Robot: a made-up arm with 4 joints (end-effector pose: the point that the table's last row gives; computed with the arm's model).
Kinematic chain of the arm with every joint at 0, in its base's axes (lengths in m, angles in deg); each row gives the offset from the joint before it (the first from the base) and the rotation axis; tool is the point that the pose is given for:
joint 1: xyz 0 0 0.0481 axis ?
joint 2: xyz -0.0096 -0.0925 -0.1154 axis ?
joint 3: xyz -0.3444 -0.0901 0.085 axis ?
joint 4: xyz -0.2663 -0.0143 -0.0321 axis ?
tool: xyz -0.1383 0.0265 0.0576
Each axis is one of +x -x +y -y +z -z.
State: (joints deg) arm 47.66 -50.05 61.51 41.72
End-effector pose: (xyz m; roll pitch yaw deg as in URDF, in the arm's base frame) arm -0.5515 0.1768 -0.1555 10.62 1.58 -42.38
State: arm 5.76 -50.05 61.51 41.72
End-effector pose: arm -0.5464 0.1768 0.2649 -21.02 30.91 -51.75
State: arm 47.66 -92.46 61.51 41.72
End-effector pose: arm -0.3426 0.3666 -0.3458 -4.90 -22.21 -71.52
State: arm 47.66 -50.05 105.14 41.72
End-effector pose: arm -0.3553 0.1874 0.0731 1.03 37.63 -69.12
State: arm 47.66 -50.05 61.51 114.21
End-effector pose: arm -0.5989 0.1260 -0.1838 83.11 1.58 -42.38
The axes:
joint 1: -y
joint 2: +x
joint 3: +y
joint 4: +x

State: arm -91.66 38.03 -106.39 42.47
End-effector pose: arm -0.4288 0.0017 0.3276 41.41 -15.08 -37.74
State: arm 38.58 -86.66 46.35 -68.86
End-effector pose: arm -0.4819 0.2574 -0.4051 -127.12 -23.42 -51.92
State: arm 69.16 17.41 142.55 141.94
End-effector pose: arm -0.2105 -0.3595 0.0534 161.55 71.51 35.00
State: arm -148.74 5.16 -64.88 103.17
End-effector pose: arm 0.2171 -0.2323 0.6698 67.83 82.36 -37.78
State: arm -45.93 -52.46 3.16 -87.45
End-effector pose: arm -0.5638 -0.0796 0.5616 -142.63 47.80 -3.73
